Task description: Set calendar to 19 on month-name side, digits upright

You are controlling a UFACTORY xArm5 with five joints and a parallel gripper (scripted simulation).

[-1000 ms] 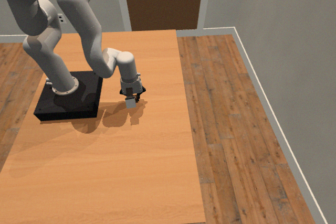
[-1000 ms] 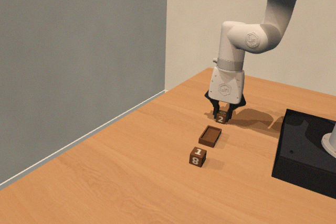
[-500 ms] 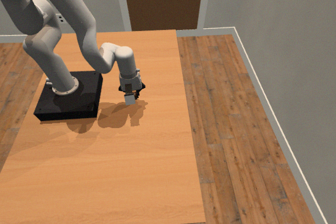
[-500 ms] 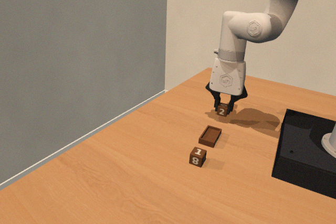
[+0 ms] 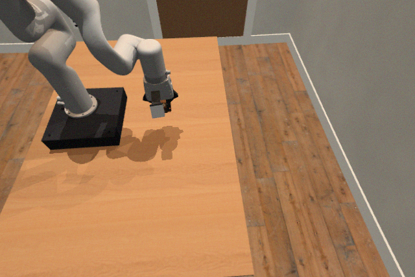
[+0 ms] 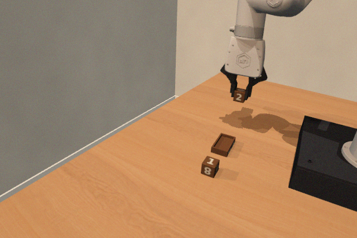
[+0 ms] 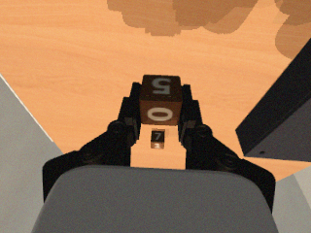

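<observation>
My gripper is now 2 cm past the tray, 11 cm to the right of it and 12 cm above it. From my hand the other things lie so: brown date cube: 1 cm below.
</observation>
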